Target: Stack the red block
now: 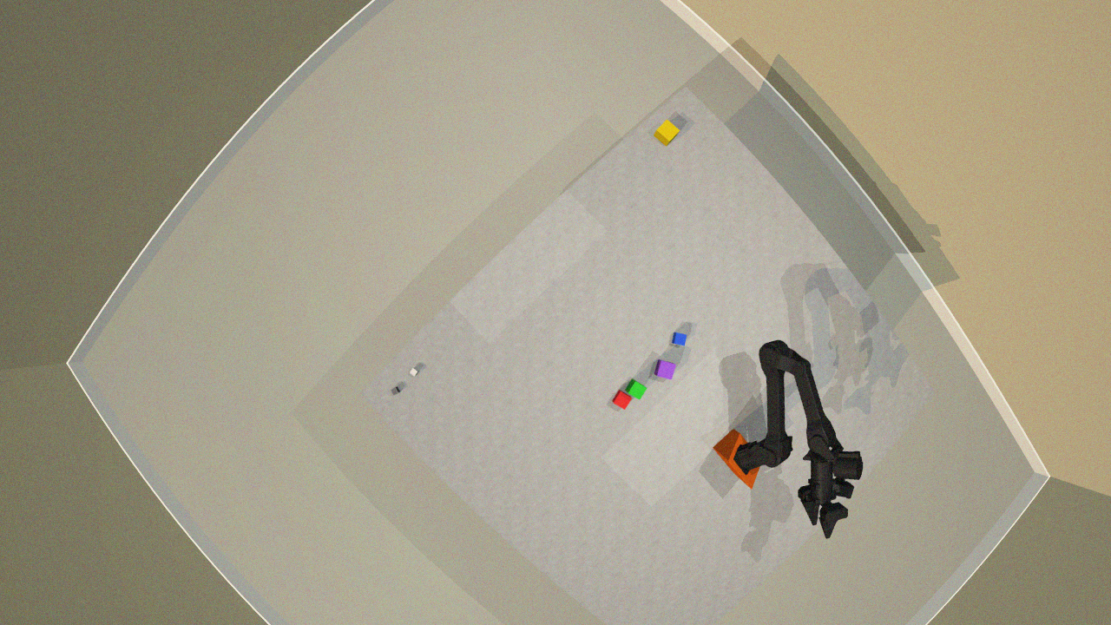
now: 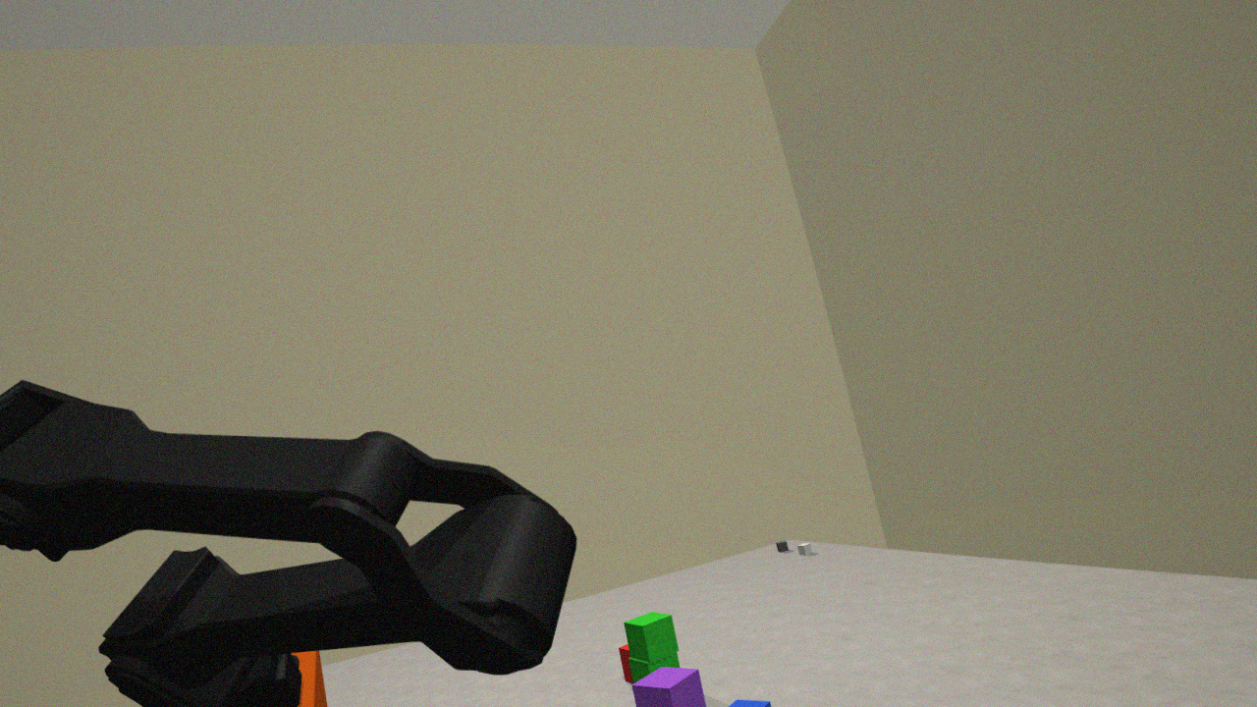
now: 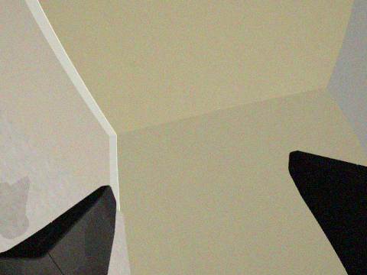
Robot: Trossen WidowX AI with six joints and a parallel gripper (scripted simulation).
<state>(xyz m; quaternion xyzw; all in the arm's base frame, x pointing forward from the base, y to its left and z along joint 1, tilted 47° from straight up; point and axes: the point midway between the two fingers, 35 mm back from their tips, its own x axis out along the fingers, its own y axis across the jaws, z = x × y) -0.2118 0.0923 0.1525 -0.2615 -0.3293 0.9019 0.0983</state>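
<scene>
Now: gripper tip 570 mm short of the red block, 170 mm to the right of it and 270 mm above it. Round my gripper tip: purple block (560 mm ahead, 30 mm to the left, 260 mm below); then yellow block (1050 mm ahead, 400 mm to the right, 260 mm below); then blue block (600 mm ahead, 50 mm to the right, 270 mm below).
</scene>
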